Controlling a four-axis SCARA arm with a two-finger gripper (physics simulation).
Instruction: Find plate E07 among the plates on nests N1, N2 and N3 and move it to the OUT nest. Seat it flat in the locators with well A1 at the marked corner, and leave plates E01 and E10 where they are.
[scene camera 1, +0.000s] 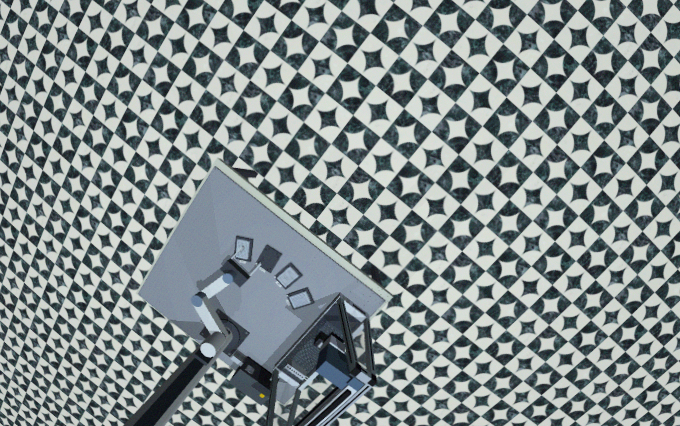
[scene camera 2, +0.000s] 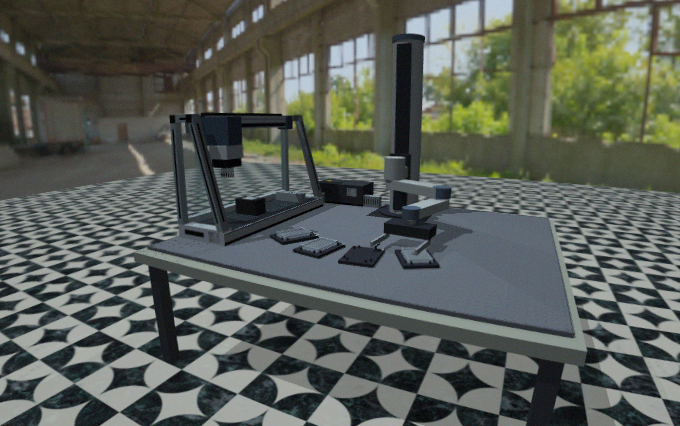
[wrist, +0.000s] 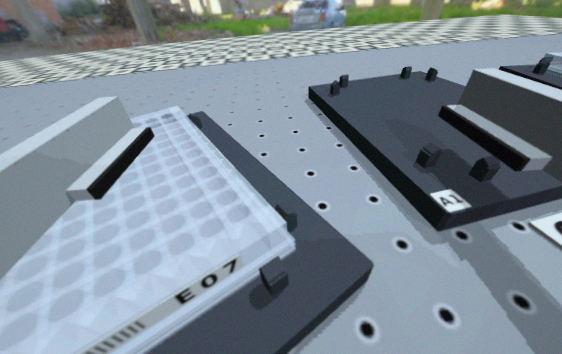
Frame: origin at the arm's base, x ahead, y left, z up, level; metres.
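Seen in the pictures: gripper, fingertip midpoint: (scene camera 1: 252, 255) (scene camera 2: 392, 248) (wrist: 294, 104).
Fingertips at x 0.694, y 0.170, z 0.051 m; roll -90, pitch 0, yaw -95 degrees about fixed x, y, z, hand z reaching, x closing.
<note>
Pixels of each thing's top centre, then the offset from my fingertips to it. "*": a spot on its surface instead.
- Plate E07, top centre: (wrist: 114, 175) (scene camera 2: 416, 253) (scene camera 1: 242, 249) 0.078 m left, 0.023 m back, 0.012 m down
- neighbouring empty dark nest, top centre: (wrist: 433, 94) (scene camera 2: 362, 251) (scene camera 1: 267, 259) 0.100 m right, 0.034 m ahead, 0.017 m down
- A1 tag, surface spot: (wrist: 450, 200) * 0.054 m right, 0.047 m back, 0.026 m down
- framed gantry machine, surface spot: (scene camera 2: 223, 220) * 0.635 m right, 0.138 m ahead, 0.058 m up
- dark block, surface spot: (scene camera 2: 250, 205) * 0.716 m right, 0.128 m back, 0.057 m up
- black box, surface spot: (scene camera 2: 346, 191) * 0.518 m right, 0.730 m back, 0.039 m up
Plate E07 (wrist: 165, 200) (scene camera 1: 243, 247) (scene camera 2: 417, 256), clear with round wells and a readable label, lies on a dark nest (wrist: 325, 260) at the left of the wrist view. My gripper (wrist: 294, 104) (scene camera 1: 249, 263) (scene camera 2: 399, 244) is open and empty. It is offset from the plate: one finger hangs over the plate and the other over the neighbouring empty dark nest (wrist: 375, 107) (scene camera 1: 269, 257) (scene camera 2: 359, 255). That nest has upright locators and an A1 tag (wrist: 450, 200) at one corner; its name card is cut off. Two more plates (scene camera 1: 289, 275) (scene camera 2: 318, 245), (scene camera 1: 300, 298) (scene camera 2: 294, 234) sit on nests; their labels are unreadable.
A framed gantry machine (scene camera 2: 223, 220) stands on the table beyond the plates, with a dark block (scene camera 2: 250, 205) inside. A black box (scene camera 2: 346, 191) stands near the arm's column (scene camera 2: 407, 100). The table edge (scene camera 2: 351, 306) runs beyond the nests.
</note>
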